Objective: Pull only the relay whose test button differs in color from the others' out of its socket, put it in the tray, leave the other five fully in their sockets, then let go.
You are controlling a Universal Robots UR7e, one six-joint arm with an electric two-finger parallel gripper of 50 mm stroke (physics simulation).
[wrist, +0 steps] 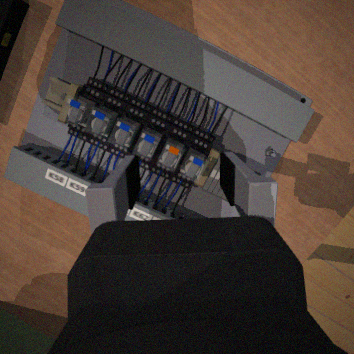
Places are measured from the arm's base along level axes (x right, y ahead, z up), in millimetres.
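Pixels of known places: gripper, between the fingertips: (179, 170).
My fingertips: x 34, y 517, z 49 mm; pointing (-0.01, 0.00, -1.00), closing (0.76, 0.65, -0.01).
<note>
Ahead of a thing's pixels: the offset from my fingertips to its top centre. "pt": to the spot under its first point.
Several relays with clear housings sit in a slanting row in black sockets in the wrist view. The relay with the orange test button @[dy -16, dx +2, dz -111 mm] (171, 157) is second from the right end, seated in its socket. The right-end relay @[dy -10, dx +29, dz -111 mm] (195, 167) and the relay just left of the orange one @[dy -22, dx -26, dz -111 mm] (146, 144) have blue buttons, as do the others. My gripper (179, 170) is open, with nothing between its fingers. In the view its fingertips lie left and right of the lower right part of the row, and the orange-button relay shows just above the gap. The height above the relays is hard to tell.
A grey panel @[pt dy +83, dx +35, dz -137 mm] (250, 102) with raised edges surrounds the row. Black and blue wires @[dy +25, dx -54, dz -156 mm] (172, 97) run above and below the sockets. A labelled grey duct @[pt dy -135, dx -120, dz -137 mm] (30, 167) lies at lower left. A black object with a yellow mark @[pt dy -15, dx -243, dz -165 mm] (12, 25) is cut off at upper left; whether it is the tray is unclear.
</note>
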